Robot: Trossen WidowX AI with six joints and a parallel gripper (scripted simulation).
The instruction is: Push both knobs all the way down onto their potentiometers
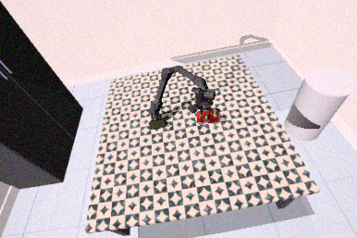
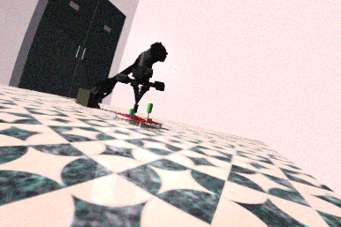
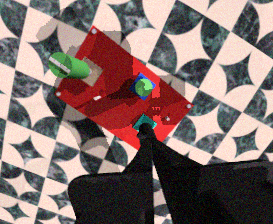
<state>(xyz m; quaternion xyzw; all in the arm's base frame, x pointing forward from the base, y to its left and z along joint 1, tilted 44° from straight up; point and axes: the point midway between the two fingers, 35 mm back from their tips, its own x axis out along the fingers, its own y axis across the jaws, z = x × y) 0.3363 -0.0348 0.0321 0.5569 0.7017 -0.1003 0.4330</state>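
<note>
Right now the dark knob is 10 mm below my gripper tip. Also, from my gripper tip: green knob 90 mm ahead, 30 mm to the right.
</note>
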